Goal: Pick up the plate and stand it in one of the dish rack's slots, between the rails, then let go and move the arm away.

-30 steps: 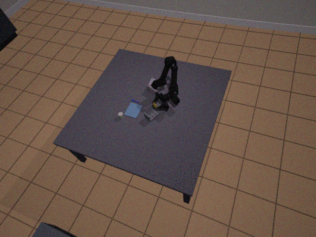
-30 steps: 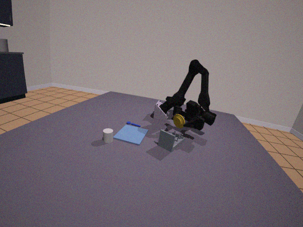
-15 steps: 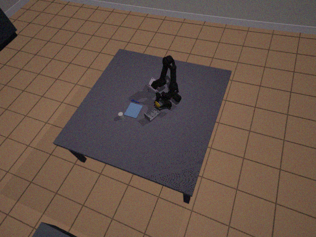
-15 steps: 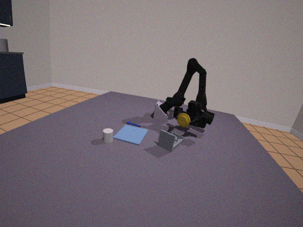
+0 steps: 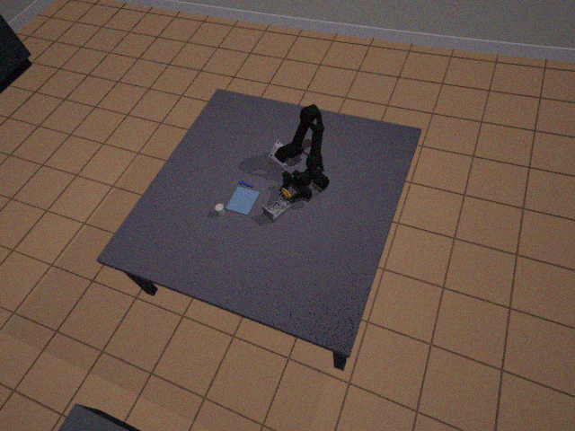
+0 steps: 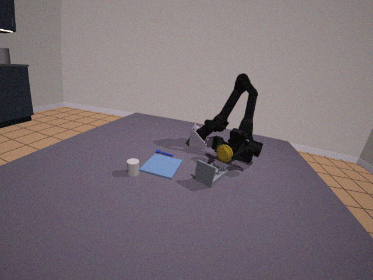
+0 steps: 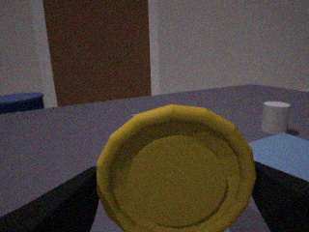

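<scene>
The grey dish rack is 6 cm below my gripper tip, 5 cm ahead of it and 2 cm to the right of it. Also, from my gripper tip: white cup: 29 cm to the right, 16 cm ahead, 6 cm below; then light blue mat: 22 cm to the right, 8 cm below, 6 cm ahead; then yellow plate: 1 cm behind.
</scene>
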